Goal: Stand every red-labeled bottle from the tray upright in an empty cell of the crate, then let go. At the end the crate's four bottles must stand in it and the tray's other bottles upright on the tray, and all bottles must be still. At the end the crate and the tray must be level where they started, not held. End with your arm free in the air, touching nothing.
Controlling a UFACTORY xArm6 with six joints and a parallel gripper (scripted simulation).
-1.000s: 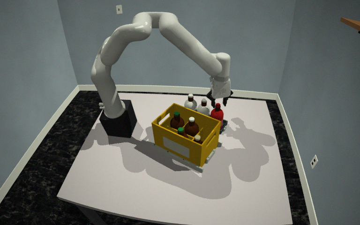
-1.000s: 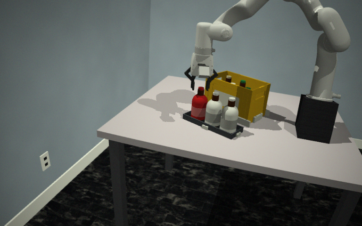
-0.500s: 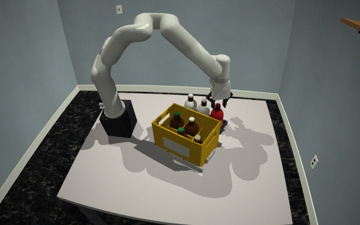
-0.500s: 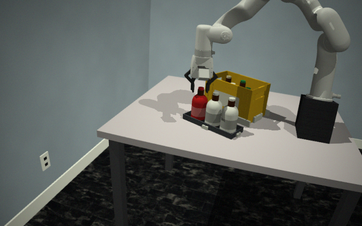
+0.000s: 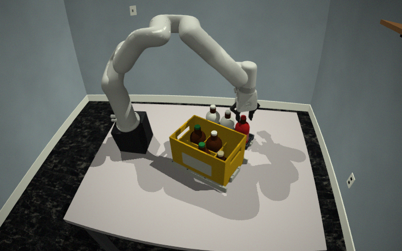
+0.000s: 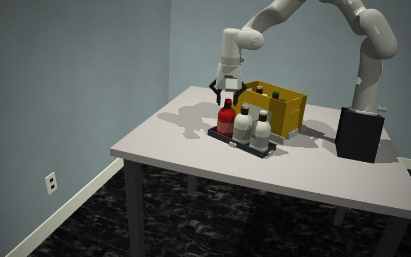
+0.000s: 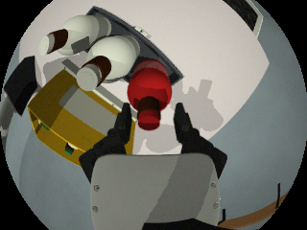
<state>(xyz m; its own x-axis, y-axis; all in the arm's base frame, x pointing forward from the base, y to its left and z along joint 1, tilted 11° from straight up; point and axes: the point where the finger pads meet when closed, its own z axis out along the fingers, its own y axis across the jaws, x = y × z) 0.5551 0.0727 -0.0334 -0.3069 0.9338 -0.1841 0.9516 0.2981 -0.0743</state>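
Now: the red-labeled bottle 7 cm below my hand. The rest, counted from my hand: crate (16 cm behind, 17 cm to the right, 7 cm below).
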